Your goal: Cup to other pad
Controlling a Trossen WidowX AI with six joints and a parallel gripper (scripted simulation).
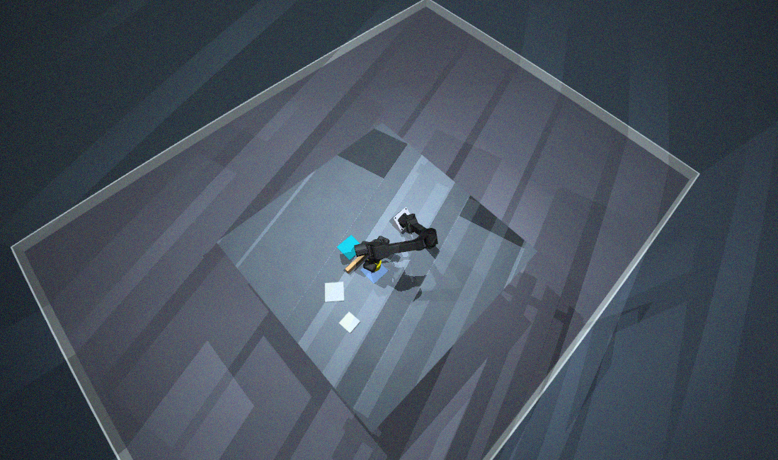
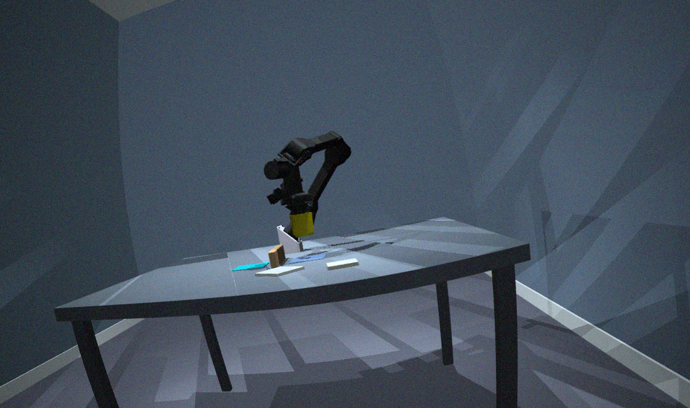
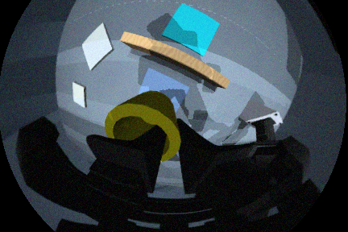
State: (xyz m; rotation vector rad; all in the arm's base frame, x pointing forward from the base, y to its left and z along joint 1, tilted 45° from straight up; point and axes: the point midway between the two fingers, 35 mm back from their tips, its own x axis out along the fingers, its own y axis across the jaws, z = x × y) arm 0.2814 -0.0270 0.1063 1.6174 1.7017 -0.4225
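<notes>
Right now my gripper tip is 2 cm short of the bright cyan pad, 18 cm to the left of it and 11 cm above it. Also, from my gripper tip: pale blue pad (3 cm ahead, 1 cm to the left, 11 cm below); then wooden block (2 cm ahead, 9 cm to the right, 9 cm below); then yellow cup (2 cm ahead, 1 cm to the left).
</notes>
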